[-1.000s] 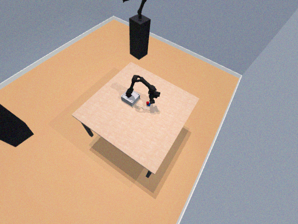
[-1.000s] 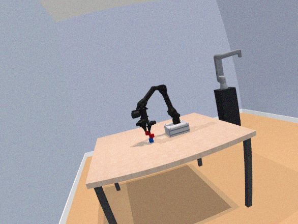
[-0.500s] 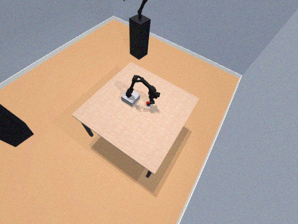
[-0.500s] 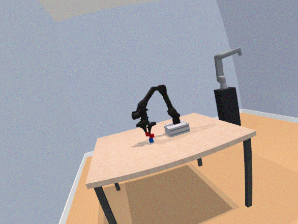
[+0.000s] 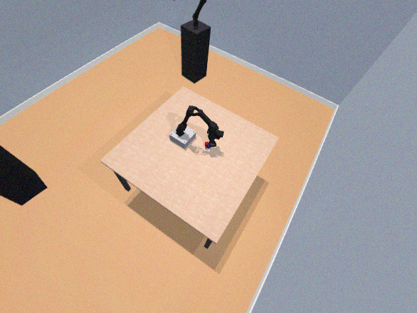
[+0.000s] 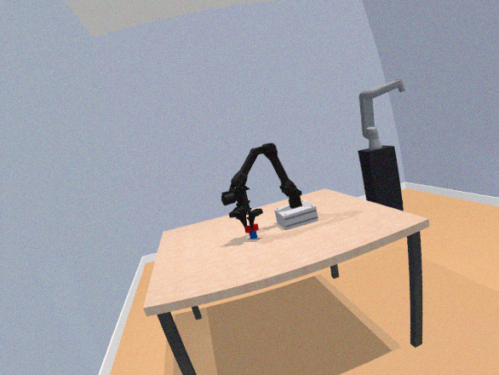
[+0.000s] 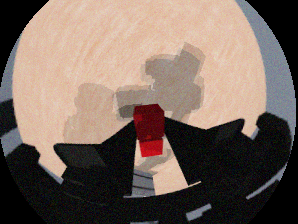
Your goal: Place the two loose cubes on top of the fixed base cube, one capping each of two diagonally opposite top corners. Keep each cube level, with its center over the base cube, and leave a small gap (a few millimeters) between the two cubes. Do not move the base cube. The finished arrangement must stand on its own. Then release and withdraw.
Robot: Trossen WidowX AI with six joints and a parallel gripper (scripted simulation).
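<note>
Right now my gripper tip is right at the red cube. The rest, counted from my gripper tip: blue cube (40 mm below, 20 mm to the right, 10 mm behind).
</note>
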